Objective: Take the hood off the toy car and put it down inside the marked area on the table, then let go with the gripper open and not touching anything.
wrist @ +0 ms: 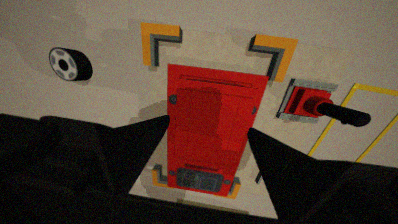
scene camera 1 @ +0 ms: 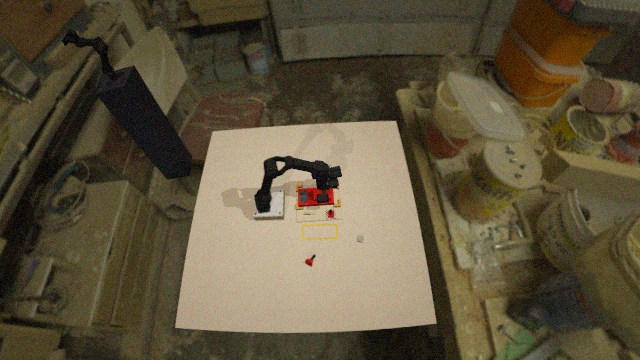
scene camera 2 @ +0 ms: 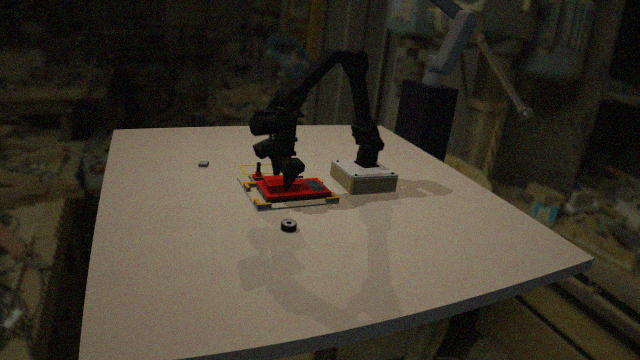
Note:
My gripper [scene camera 2: 281, 183] is open and holds nothing. I also see a black wheel [wrist: 71, 65].
My gripper is seen too in the wrist view [wrist: 208, 125].

